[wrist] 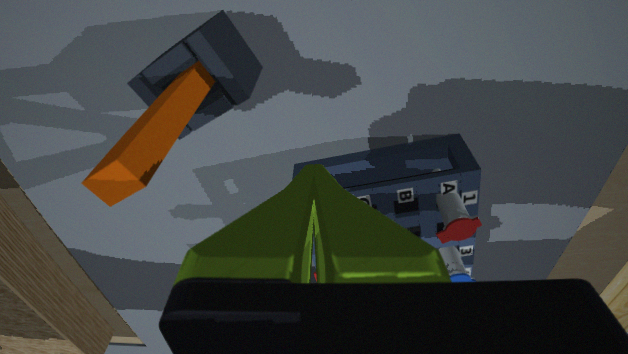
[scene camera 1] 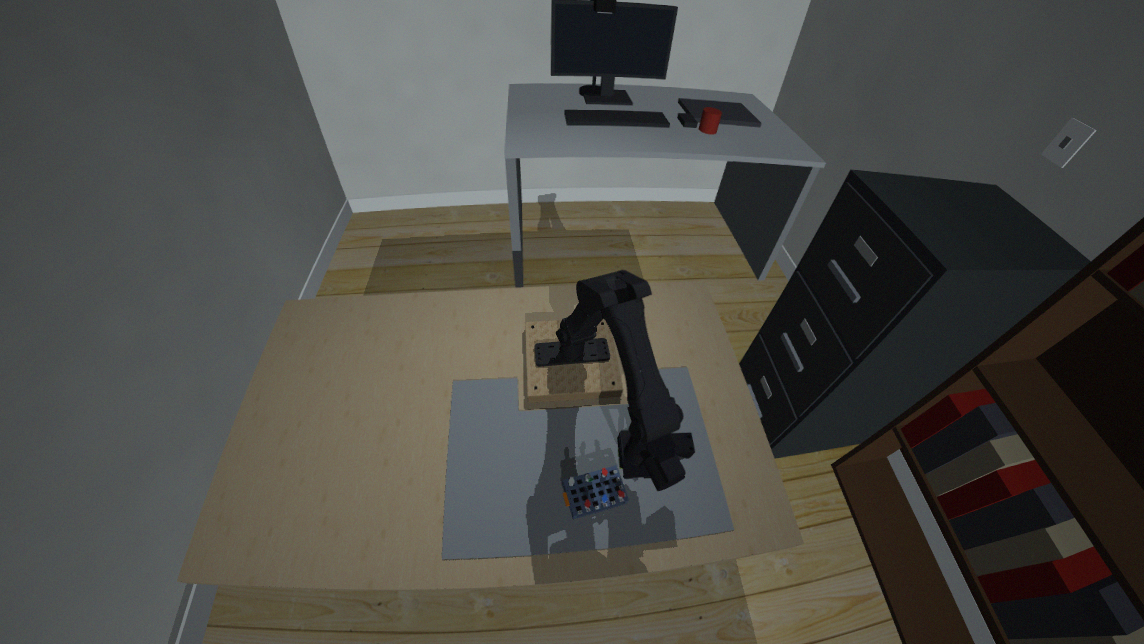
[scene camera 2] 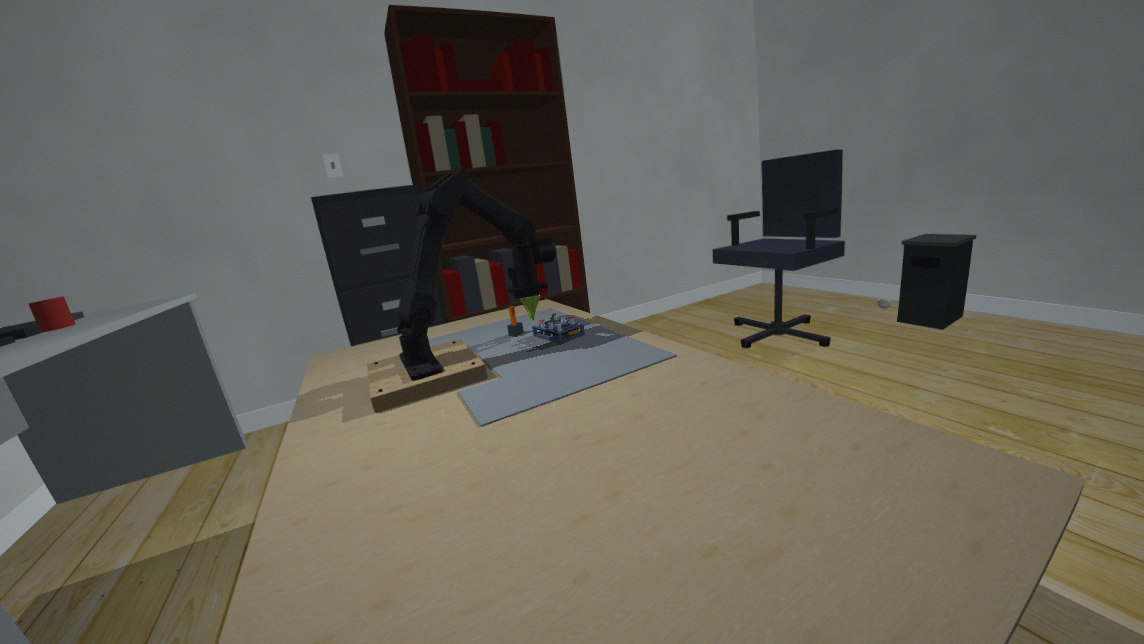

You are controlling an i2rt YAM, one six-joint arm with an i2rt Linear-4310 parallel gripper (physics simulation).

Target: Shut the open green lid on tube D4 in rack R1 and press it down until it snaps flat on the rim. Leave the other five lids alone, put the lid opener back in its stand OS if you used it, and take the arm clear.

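Frame: origin at the arm's base, x ahead, y left, z up, level; centimetres.
Seen in the pictures: gripper, fingertip midpoint: [wrist: 314,178] [scene camera 1: 627,467] [scene camera 2: 532,319]; arm's base at its link origin: [scene camera 1: 572,352] [scene camera 2: 420,363].
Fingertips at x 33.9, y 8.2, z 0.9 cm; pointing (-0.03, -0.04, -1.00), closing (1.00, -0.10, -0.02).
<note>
Pixels of each thing's top centre, then the offset from my fingertips to it. Level surfaces: height alone.
- rack R1 at its top centre: [wrist: 406,332] [scene camera 1: 595,486] [scene camera 2: 556,314] dx +3.9, dy -8.3, dz +2.2 cm
- small green lid at its top centre: [scene camera 2: 551,317] dx +1.9, dy -9.0, dz +1.9 cm
- red lid at its top centre: [wrist: 461,230] dx +5.9, dy -2.7, dz +0.7 cm
- blue lid at its top centre: [wrist: 458,282] dx +6.5, dy -6.5, dz +0.7 cm
- orange lid opener at its top centre: [wrist: 116,182] [scene camera 2: 511,306] dx -4.3, dy +3.6, dz +4.4 cm
- grey mat at its surface level: dz -4.1 cm
- wooden table at its surface level: dz -4.4 cm
My gripper [scene camera 2: 531,318] [wrist: 314,178], with its green fingers, is shut and empty, pointing down close to rack R1 [scene camera 2: 552,335] [wrist: 468,156]. In the wrist view its fingers hide much of the rack, including position D4. A small green lid [scene camera 2: 552,318] shows on the rack in scene camera 2; whether it is open or flat is too small to tell. A red lid [wrist: 459,230] and a blue lid [wrist: 461,278] show on tubes in column A. The orange lid opener [scene camera 2: 513,316] [wrist: 159,134] stands in its dark stand OS [scene camera 2: 516,328] [wrist: 229,56], apart from the gripper.
The rack and stand are on a grey mat [scene camera 1: 488,464] [scene camera 2: 552,384] on the wooden table [scene camera 1: 344,448] [scene camera 2: 640,496]. The arm's wooden base block [scene camera 1: 572,388] [scene camera 2: 432,387] stands beside the mat. A filing cabinet [scene camera 1: 864,312] and bookshelf are beyond the table.
</note>
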